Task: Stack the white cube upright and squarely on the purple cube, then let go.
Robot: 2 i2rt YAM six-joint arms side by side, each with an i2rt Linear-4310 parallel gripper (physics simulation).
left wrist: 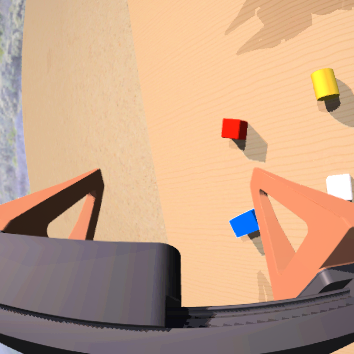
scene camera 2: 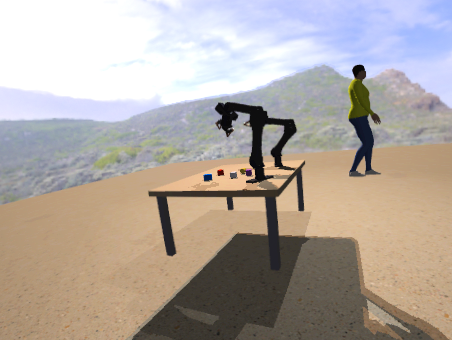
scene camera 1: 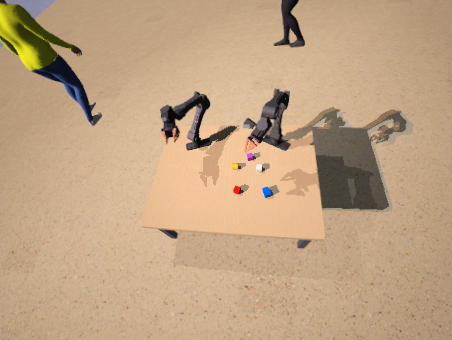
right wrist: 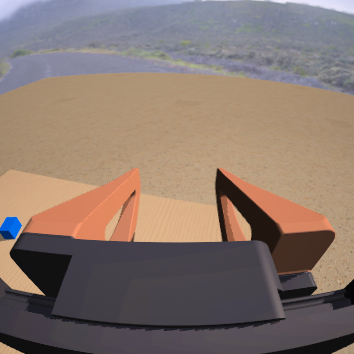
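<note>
The white cube (scene camera 1: 259,168) (scene camera 2: 233,175) (left wrist: 339,187) stands on the table, apart from the purple cube (scene camera 1: 250,156) (scene camera 2: 249,172), which lies a little above and left of it in scene camera 1. The purple cube does not show in the left wrist view. My left gripper (scene camera 1: 248,147) (scene camera 2: 224,129) (left wrist: 176,176) is wide open and empty, high above the table; in the left wrist view the white cube is partly behind a finger. My right gripper (scene camera 1: 169,137) (right wrist: 177,176) is open and empty, raised at the left of scene camera 1, far from both cubes.
A yellow cylinder (scene camera 1: 235,166) (left wrist: 325,84) lies left of the white cube in scene camera 1. A red cube (scene camera 1: 237,190) (scene camera 2: 220,172) (left wrist: 234,129) and a blue block (scene camera 1: 267,192) (scene camera 2: 208,177) (left wrist: 244,223) (right wrist: 10,228) stand nearer the table's front edge. Two people stand away from the table (scene camera 1: 200,220).
</note>
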